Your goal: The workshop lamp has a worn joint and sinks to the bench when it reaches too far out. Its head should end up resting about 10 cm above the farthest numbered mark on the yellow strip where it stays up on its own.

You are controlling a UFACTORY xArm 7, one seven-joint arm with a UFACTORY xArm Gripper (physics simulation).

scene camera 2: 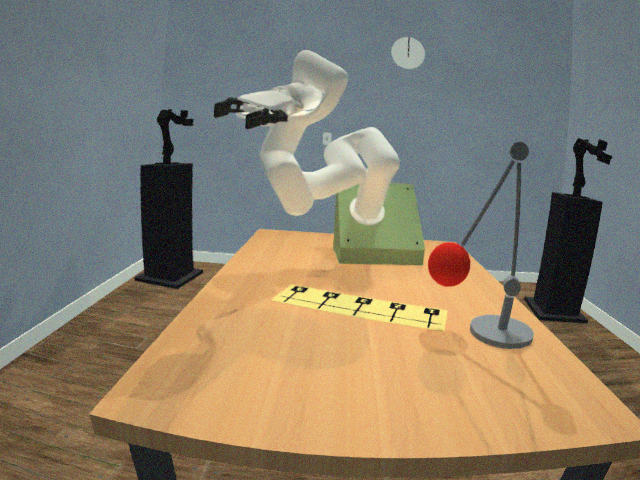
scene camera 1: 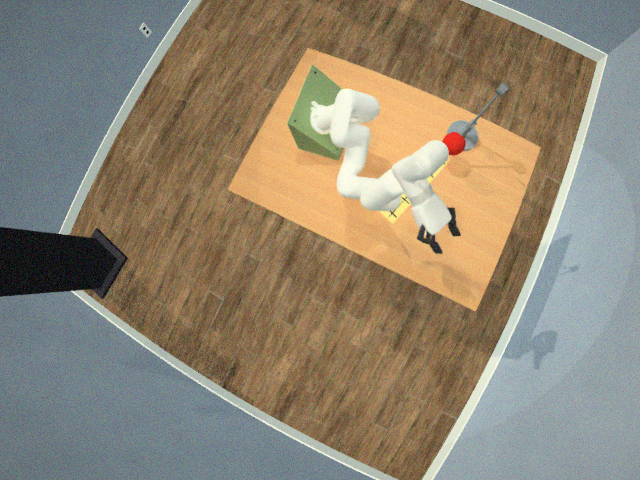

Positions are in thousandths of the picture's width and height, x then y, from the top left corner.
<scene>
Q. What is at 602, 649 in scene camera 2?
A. A yellow strip.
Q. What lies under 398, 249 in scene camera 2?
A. My gripper.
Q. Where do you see a round grey lamp base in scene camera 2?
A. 785, 691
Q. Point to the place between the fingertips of my gripper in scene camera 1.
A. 701, 509
</scene>
